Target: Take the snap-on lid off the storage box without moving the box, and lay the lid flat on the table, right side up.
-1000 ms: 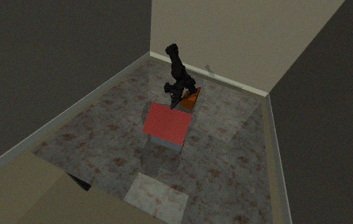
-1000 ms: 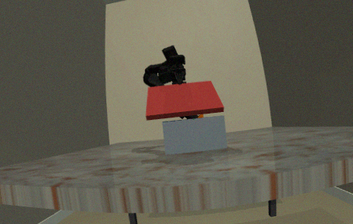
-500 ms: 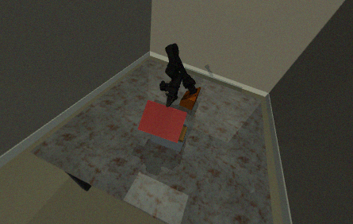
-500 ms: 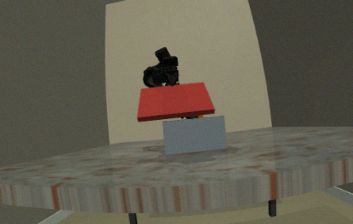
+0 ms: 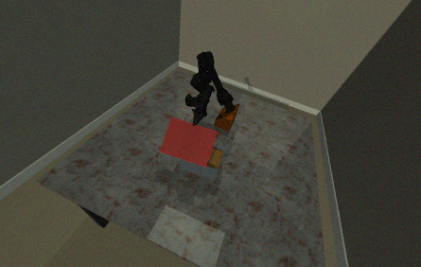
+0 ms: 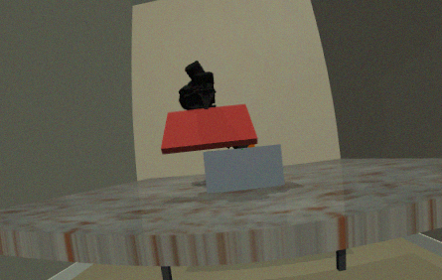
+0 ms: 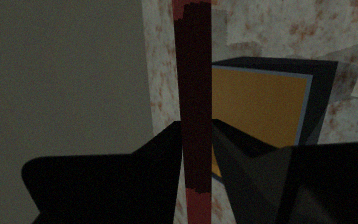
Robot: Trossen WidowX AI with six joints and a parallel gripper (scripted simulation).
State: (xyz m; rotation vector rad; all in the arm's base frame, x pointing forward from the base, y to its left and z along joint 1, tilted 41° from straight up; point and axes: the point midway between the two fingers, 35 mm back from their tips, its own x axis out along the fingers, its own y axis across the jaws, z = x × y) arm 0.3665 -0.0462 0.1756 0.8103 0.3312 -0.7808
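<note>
The red lid is 60 mm ahead of my gripper tip and 50 mm below it. The rest, counted from my gripper tip: grey-blue storage box 50 mm ahead, 80 mm to the left, 180 mm below.
</note>
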